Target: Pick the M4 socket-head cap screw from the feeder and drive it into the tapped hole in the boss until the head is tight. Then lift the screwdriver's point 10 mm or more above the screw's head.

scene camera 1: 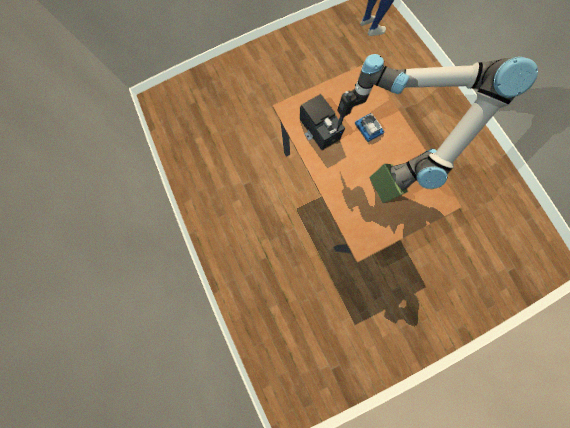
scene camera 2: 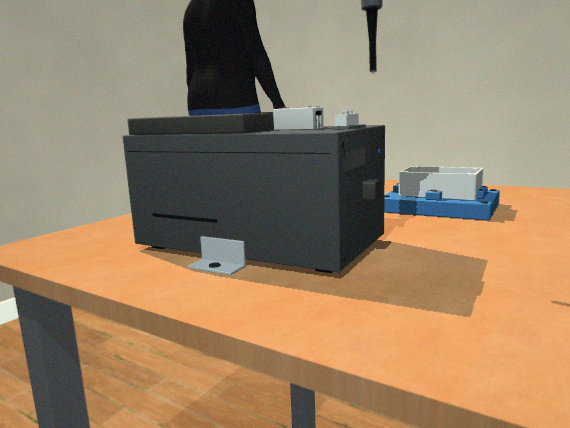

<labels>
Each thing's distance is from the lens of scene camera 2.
dark screw feeder (scene camera 2: 305,210): 46 cm
blue fixture (scene camera 2: 454,208): 74 cm
The marked spots on the dark screw feeder and the blue fixture are 33 cm apart.
</labels>
